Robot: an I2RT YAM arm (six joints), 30 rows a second.
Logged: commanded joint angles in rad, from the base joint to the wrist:
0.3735, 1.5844, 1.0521, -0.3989, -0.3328, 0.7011
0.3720, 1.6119, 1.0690, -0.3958, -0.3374, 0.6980
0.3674, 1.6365, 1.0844, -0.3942, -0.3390, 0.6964
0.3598, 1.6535, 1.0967, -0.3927, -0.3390, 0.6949
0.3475, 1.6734, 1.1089, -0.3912, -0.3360, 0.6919
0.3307, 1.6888, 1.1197, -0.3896, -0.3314, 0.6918
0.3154, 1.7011, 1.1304, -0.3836, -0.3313, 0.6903
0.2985, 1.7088, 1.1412, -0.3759, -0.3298, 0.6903
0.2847, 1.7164, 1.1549, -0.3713, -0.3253, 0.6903
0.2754, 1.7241, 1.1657, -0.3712, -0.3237, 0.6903
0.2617, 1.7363, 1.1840, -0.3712, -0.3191, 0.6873
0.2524, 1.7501, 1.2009, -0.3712, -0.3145, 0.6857
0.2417, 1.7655, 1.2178, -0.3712, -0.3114, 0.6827
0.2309, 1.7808, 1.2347, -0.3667, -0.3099, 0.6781
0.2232, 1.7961, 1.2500, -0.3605, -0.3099, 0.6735
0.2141, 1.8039, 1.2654, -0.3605, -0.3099, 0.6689
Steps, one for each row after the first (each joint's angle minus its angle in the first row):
-0.0015, 0.0275, 0.0169, 0.0031, -0.0046, -0.0031
-0.0061, 0.0521, 0.0323, 0.0047, -0.0062, -0.0047
-0.0137, 0.0691, 0.0446, 0.0062, -0.0062, -0.0062
-0.0260, 0.0890, 0.0568, 0.0077, -0.0032, -0.0092
-0.0428, 0.1044, 0.0676, 0.0093, 0.0014, -0.0093
-0.0581, 0.1167, 0.0783, 0.0153, 0.0015, -0.0108
-0.0750, 0.1244, 0.0891, 0.0230, 0.0030, -0.0108
-0.0888, 0.1320, 0.1028, 0.0276, 0.0075, -0.0108
-0.0981, 0.1397, 0.1136, 0.0277, 0.0091, -0.0108
-0.1118, 0.1519, 0.1319, 0.0277, 0.0137, -0.0138
-0.1211, 0.1657, 0.1488, 0.0277, 0.0183, -0.0154
-0.1318, 0.1811, 0.1657, 0.0277, 0.0214, -0.0184
-0.1426, 0.1964, 0.1826, 0.0322, 0.0229, -0.0230
-0.1503, 0.2117, 0.1979, 0.0384, 0.0229, -0.0276
-0.1594, 0.2195, 0.2133, 0.0384, 0.0229, -0.0322

